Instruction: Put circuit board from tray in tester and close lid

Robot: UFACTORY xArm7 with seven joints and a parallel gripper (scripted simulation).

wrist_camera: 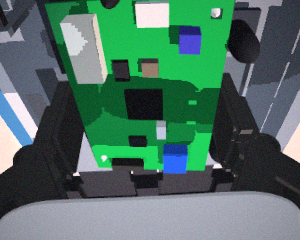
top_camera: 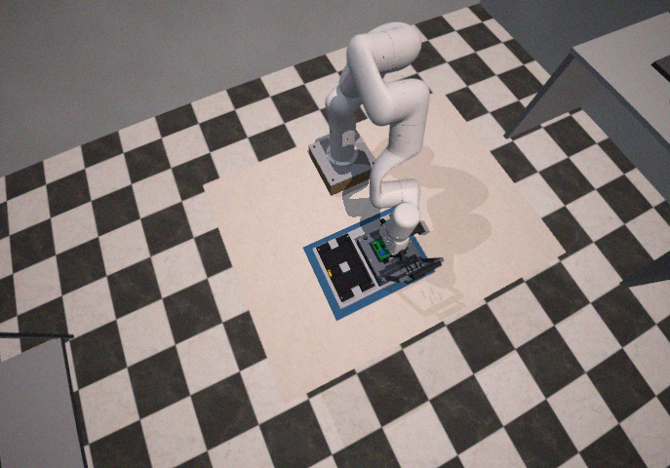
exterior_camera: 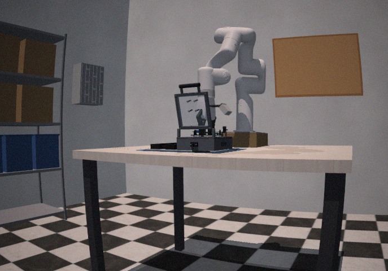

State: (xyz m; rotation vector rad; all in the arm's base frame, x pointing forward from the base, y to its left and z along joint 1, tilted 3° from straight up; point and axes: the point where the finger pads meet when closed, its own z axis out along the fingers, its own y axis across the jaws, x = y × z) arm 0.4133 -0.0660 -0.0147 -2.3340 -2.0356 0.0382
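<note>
Right now my hand is right at the green circuit board. From my hand the other things lie so: tester lid (120 mm ahead, 10 mm to the right, 100 mm above); then latch hook (50 mm behind, 70 mm to the left, 10 mm above).
</note>
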